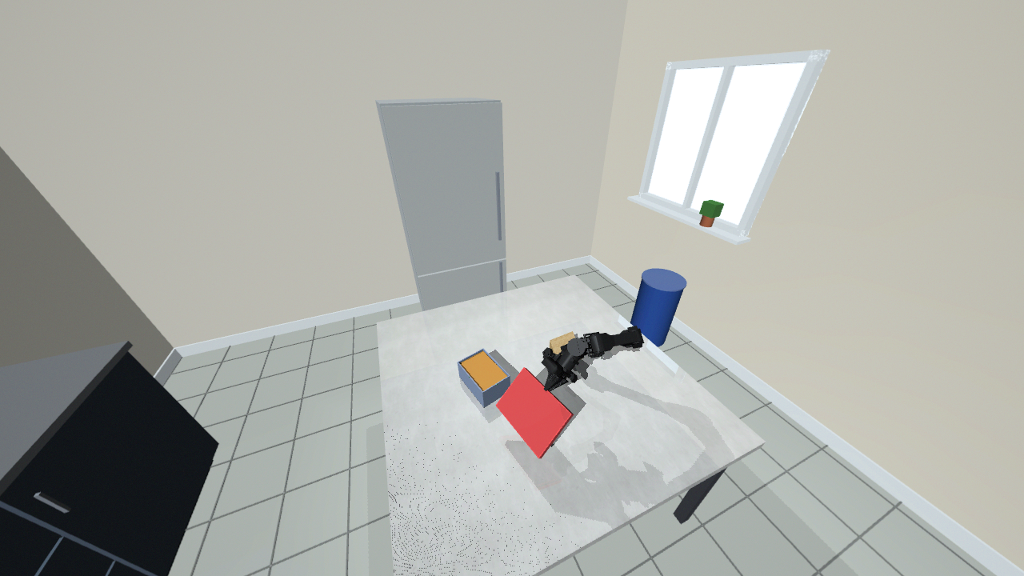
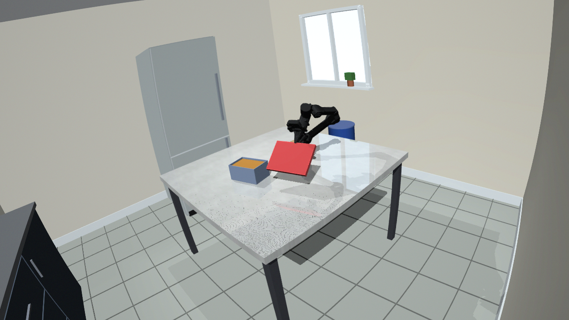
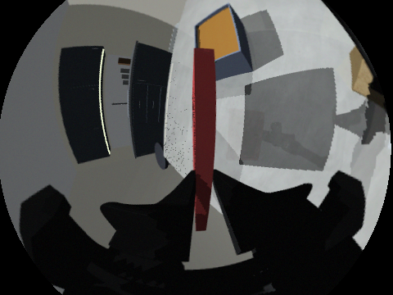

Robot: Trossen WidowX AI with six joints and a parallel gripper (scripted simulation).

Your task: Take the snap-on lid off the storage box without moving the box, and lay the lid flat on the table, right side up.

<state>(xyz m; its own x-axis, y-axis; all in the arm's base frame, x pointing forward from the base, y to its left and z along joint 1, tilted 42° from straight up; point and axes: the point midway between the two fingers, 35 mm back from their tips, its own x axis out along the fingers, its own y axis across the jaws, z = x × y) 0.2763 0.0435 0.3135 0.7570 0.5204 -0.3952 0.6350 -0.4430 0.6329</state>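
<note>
The red lid lies 6 cm ahead of my gripper tip, 5 cm below it and 1 cm to the left of it. Round my gripper tip: blue-grey storage box: 30 cm to the right, 17 cm below, 11 cm ahead.
</note>
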